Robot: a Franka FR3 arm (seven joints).
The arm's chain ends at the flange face. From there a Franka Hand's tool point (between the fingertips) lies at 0.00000 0.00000 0.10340 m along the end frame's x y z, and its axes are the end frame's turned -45 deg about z.
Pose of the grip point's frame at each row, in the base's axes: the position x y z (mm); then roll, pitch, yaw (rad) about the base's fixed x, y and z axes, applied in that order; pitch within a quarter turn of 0, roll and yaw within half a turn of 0:
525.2 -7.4 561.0 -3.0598 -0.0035 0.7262
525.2 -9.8 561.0 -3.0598 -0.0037 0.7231
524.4 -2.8 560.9 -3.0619 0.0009 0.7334
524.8 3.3 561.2 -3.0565 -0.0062 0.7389
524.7 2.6 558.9 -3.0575 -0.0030 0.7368
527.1 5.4 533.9 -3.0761 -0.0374 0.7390
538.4 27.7 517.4 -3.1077 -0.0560 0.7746
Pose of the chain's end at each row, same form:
530.5 -14.0 664.1 -3.0812 0.0553 -0.0574
530.5 -16.4 664.1 -3.0811 0.0552 -0.0605
530.0 -8.9 664.0 -3.0858 0.0570 -0.0504
530.2 -3.6 664.2 -3.0770 0.0557 -0.0444
530.3 -4.0 661.9 -3.0799 0.0573 -0.0467
528.8 -2.2 637.0 -3.0688 0.0198 -0.0445
536.7 21.2 620.6 -3.0780 -0.0157 -0.0103

